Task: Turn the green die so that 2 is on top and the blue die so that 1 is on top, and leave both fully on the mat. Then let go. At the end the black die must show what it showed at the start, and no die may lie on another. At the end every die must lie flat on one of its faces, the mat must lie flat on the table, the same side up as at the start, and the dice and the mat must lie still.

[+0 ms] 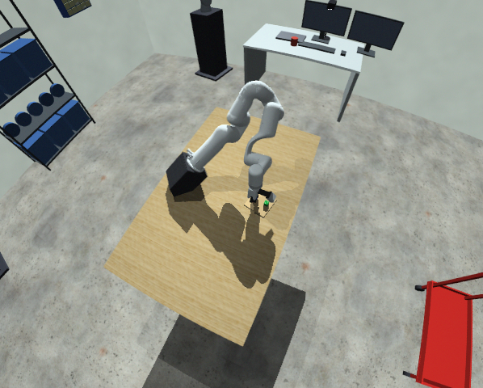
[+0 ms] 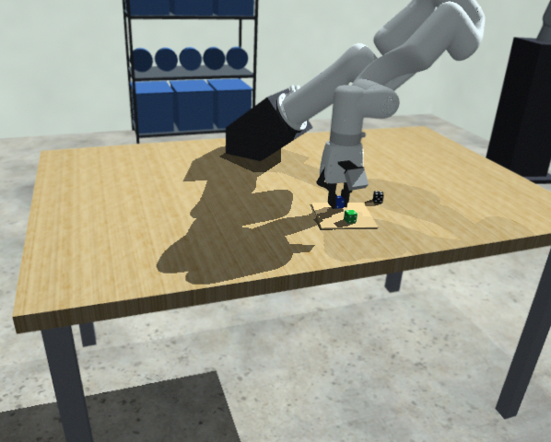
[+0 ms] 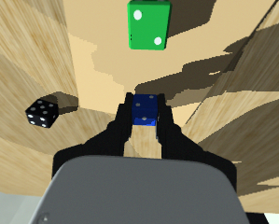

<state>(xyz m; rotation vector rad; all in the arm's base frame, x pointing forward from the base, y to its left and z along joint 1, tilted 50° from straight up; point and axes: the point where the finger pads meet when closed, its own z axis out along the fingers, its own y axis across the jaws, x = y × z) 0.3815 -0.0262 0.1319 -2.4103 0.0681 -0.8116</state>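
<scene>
The blue die is 1 cm below my hand. Also, from my hand: black die: 4 cm behind, 12 cm to the left, 2 cm below; tan mat: 4 cm ahead, 1 cm to the left, 3 cm below; green die: 7 cm ahead, 1 cm to the left, 1 cm below.
</scene>
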